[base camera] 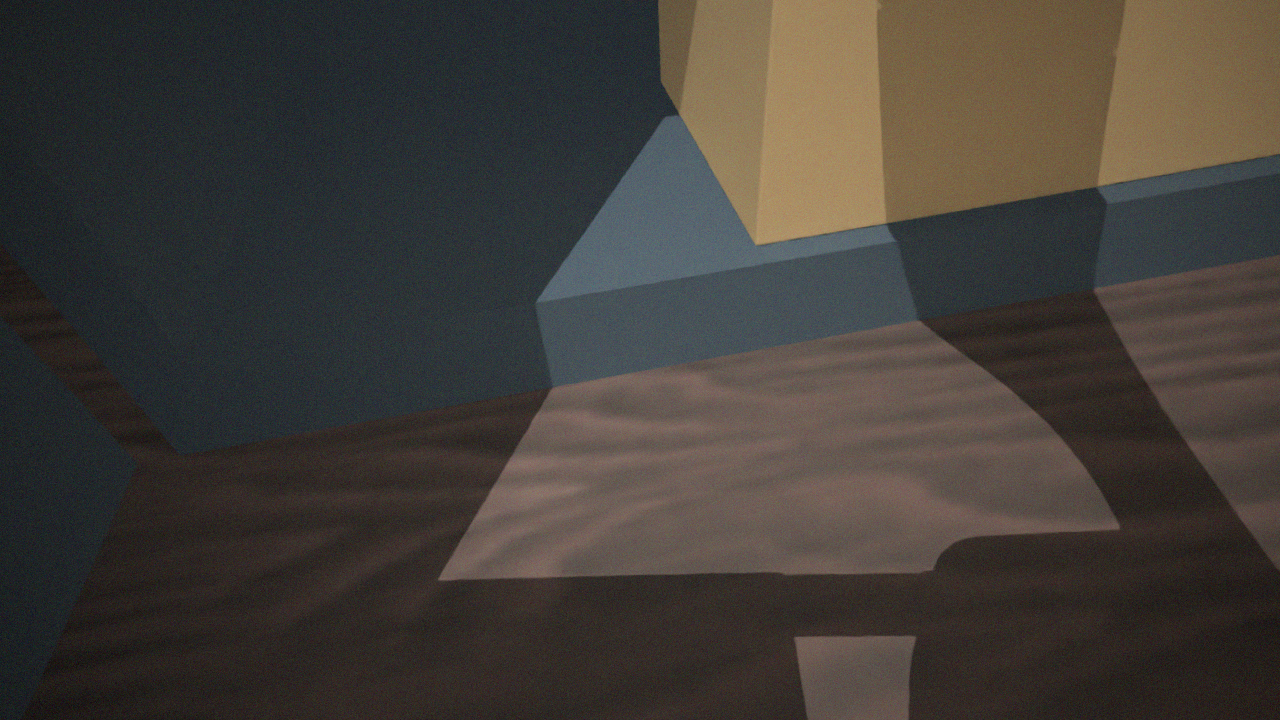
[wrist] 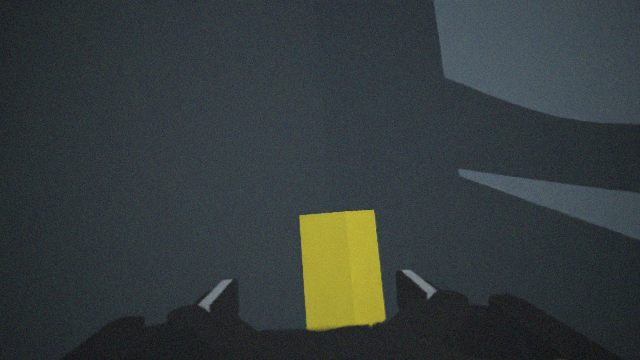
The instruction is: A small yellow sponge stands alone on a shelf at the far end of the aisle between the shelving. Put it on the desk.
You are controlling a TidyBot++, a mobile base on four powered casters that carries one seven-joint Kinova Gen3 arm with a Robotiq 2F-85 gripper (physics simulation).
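Frame: origin at the arm's base, x ahead, y left, z up, level; millimetres.
Where they show: gripper, fingertip midpoint: (wrist: 318, 292).
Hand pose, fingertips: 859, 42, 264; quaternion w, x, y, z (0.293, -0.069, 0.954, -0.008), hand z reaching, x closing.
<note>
After its pixels a point has its place, as x, y, z.
The small yellow sponge (wrist: 340, 270) {879, 48, 199} shows as an upright yellow block at the lower middle of the wrist view, against a dark blue-grey surface. Its lower end is hidden behind the dark body of the gripper. My gripper (wrist: 318, 292) {859, 42, 264} is open, with one fingertip to the left of the sponge and one to the right. Gaps show on both sides, the right one narrower. How far the sponge is from the fingertips in depth I cannot tell. The sponge and the desk do not show in the base camera view.
In the base camera view a tan box (base camera: 993, 107) {526, -201, -247} stands on a low blue-grey shelf board (base camera: 716, 308) {470, -30, -351} at the upper right. A dark blue-grey panel (base camera: 313, 223) {549, 263, -320} rises at the left, with another dark panel (base camera: 53, 501) {331, 336, -353} at the left edge. Brown floor (base camera: 716, 465) {372, -24, -396} lies in front, crossed by shadows.
</note>
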